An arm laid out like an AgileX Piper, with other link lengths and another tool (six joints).
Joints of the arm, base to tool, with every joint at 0 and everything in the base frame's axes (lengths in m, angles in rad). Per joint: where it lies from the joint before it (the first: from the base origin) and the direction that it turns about. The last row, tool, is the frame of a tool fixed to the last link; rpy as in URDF.
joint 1: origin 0 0 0.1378 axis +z
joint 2: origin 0 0 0 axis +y
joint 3: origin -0.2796 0 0.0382 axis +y
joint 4: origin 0.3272 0 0.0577 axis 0.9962 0 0.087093
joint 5: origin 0 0 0 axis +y
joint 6: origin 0.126 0 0.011 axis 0.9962 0 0.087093
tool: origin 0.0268 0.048 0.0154 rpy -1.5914 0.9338 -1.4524
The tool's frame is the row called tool.
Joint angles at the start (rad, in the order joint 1, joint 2, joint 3, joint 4, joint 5, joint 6):
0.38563 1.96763 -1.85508 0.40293 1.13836 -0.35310
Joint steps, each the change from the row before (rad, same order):
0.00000 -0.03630 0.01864 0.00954 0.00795 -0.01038
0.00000 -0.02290 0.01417 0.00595 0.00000 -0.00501
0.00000 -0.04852 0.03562 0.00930 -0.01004 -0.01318
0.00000 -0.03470 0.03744 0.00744 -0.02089 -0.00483
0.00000 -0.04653 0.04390 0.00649 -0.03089 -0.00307
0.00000 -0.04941 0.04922 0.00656 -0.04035 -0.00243
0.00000 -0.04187 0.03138 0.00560 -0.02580 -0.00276
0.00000 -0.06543 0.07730 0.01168 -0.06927 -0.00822
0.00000 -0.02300 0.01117 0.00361 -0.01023 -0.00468
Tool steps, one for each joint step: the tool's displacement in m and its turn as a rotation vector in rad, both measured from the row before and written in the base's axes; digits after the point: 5 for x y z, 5 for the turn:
-0.00877 -0.00217 0.01227 0.01033 -0.01103 0.01173
-0.00509 -0.00133 0.00692 0.00759 -0.00833 0.00416
-0.01003 -0.00319 0.01222 0.01363 -0.02358 0.00683
-0.00610 -0.00216 0.00467 0.01181 -0.01469 -0.00471
-0.00726 -0.00310 0.00822 0.01679 -0.02746 -0.01057
-0.00703 -0.00341 0.00768 0.01930 -0.03267 -0.01537
-0.00673 -0.00300 0.00974 0.01710 -0.03055 -0.00903
-0.00880 -0.00495 0.00524 0.02705 -0.04649 -0.02446
-0.00426 -0.00175 0.00710 0.00935 -0.02067 -0.00121

